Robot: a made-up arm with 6 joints. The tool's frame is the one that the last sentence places.
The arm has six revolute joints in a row. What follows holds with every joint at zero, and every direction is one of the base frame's.
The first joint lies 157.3 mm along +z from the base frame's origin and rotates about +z.
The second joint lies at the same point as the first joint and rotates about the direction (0.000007, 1, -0.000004).
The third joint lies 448.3 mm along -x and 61.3 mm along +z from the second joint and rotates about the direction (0.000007, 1, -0.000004).
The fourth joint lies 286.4 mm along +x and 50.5 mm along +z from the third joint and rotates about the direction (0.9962, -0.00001, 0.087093).
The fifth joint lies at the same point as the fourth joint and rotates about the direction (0.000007, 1, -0.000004).
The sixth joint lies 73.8 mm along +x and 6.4 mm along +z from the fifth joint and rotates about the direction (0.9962, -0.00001, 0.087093).
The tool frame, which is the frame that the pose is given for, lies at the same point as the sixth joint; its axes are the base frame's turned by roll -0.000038, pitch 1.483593 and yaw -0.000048 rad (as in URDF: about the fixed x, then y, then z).
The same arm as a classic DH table. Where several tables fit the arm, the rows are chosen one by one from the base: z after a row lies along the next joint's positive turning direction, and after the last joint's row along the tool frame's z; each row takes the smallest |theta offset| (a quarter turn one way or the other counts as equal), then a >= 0, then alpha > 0; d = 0 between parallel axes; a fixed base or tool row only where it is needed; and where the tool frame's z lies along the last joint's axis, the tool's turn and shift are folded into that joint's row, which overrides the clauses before.
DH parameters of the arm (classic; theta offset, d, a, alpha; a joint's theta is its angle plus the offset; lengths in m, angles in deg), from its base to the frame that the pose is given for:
joint 1: 0.00 0.1573 0.0000 -90.00
joint 2: 7.79 0.0000 -0.4525 0.00
joint 3: 77.22 0.0000 -0.0254 90.00
joint 4: 0.00 0.2897 0.0000 -90.00
joint 5: 0.00 0.0000 0.0001 90.00
joint 6: 0.00 0.0741 0.0000 0.00

